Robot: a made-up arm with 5 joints.
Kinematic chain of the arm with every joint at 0, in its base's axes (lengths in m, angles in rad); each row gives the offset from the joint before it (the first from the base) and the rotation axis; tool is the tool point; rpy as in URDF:
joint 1: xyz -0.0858 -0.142 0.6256 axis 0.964 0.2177 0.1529
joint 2: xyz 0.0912 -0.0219 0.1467 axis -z
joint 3: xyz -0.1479 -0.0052 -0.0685 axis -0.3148 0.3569 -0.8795
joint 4: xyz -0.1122 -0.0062 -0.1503 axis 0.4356 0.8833 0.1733
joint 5: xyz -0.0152 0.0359 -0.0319 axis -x
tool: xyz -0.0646 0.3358 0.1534 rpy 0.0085 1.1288 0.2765
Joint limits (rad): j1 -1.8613..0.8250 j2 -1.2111..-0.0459 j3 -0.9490..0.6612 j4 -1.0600..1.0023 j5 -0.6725..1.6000
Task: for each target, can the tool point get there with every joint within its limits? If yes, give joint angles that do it. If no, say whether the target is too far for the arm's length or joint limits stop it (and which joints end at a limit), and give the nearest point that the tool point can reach.
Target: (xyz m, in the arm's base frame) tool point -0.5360 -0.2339 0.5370
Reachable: yes | joints -1.2885 -0.6601 -0.5612 -0.3687 0.1141
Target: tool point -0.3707 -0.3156 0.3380
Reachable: yes | joints -0.6538 -0.9560 -0.7183 -0.7065 0.9244
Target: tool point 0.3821 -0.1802 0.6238
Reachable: no: joint limits stop it (at a limit: joint 2, joint 4, joint 5) | nearest point 0.1530 -0.4185 0.4889 | short by 0.357 m
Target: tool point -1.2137 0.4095 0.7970
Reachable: no: too far | nearest point -0.5957 0.0867 0.6886 | short by 0.706 m
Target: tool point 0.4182 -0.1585 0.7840
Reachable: no: joint limits stop it (at a limit: joint 1, joint 2, joint 3, joint 4) | nearest point 0.0382 -0.2028 0.8065 | short by 0.383 m
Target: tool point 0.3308 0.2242 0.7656
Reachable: no: joint limits stop it (at a limit: joint 2, joint 3, joint 4) | nearest point -0.0047 0.0972 0.6985 | short by 0.365 m
